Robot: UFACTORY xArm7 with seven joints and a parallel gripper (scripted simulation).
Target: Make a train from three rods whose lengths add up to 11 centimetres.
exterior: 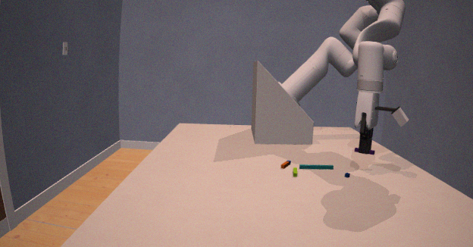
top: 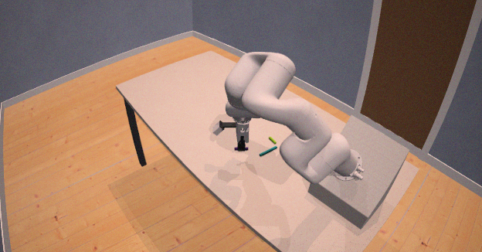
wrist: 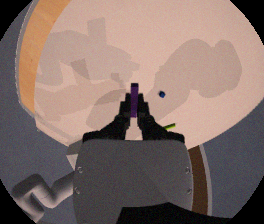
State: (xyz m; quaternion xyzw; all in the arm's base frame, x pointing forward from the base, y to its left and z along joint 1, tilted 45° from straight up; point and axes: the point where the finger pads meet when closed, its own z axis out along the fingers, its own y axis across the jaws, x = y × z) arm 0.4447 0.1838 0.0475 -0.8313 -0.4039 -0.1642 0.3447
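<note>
The lime rod is 20 cm to the right of my hand and 7 cm below it. From my hand the other things lie so: turquoise rod 4 cm behind, 13 cm to the right, 7 cm below; then orange rod 7 cm behind, 22 cm to the right, 7 cm below; then purple rod 2 cm below.
</note>
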